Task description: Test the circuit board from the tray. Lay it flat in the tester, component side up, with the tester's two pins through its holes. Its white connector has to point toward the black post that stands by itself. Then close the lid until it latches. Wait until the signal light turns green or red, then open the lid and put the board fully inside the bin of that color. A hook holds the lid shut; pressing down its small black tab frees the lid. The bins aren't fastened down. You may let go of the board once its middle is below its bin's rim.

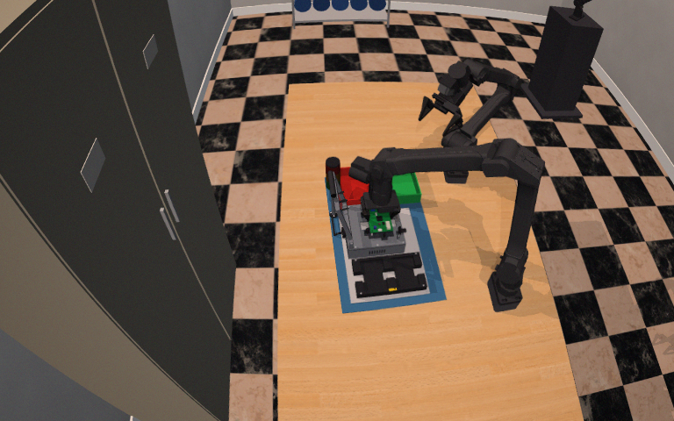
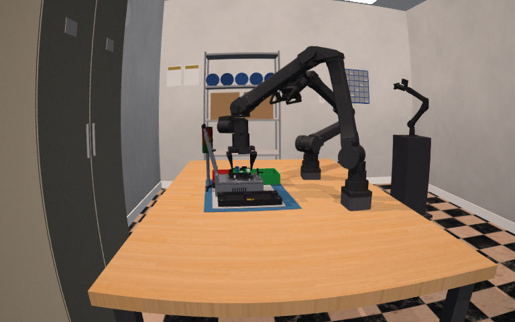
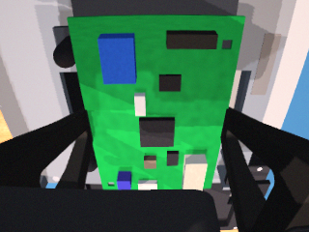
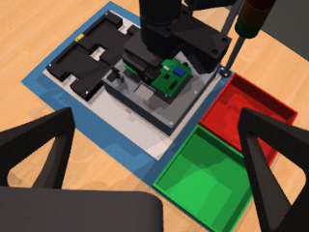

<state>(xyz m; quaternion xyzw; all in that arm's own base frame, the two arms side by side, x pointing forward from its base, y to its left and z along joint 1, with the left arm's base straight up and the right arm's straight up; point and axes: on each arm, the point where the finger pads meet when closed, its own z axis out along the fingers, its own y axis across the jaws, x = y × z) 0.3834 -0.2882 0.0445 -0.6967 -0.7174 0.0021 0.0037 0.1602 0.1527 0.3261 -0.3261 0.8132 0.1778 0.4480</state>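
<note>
Right now my left hand is 60 mm past the hook and 60 mm to the right of it. The rest, counted from my left hand: clear lid: 120 mm ahead, 10 mm to the right, 90 mm above; then green circuit board: right at my left hand; then red bin: 40 mm ahead, 200 mm to the right, 80 mm below.
</note>
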